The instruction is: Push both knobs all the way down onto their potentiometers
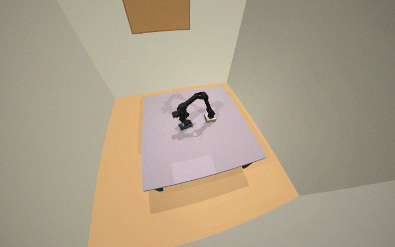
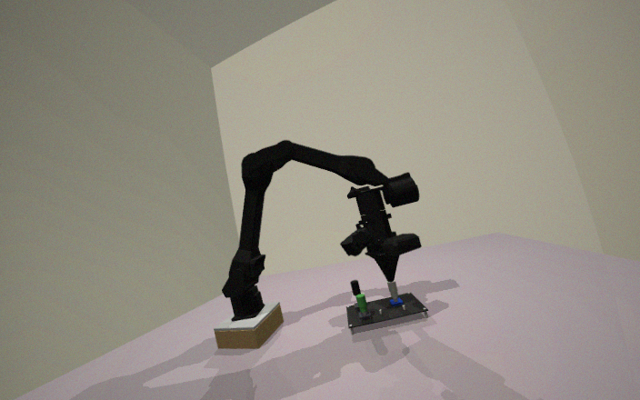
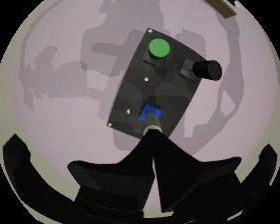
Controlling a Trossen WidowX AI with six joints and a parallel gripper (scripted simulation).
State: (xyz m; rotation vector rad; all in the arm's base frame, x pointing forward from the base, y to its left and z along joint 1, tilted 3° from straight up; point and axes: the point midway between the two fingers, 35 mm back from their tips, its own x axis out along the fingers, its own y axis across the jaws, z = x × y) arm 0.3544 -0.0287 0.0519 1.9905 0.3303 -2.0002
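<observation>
Now: the white knob 2 cm below my gripper tip. From my gripper tip the other things lie so: green knob 7 cm behind, 3 cm to the right, 2 cm below.
</observation>
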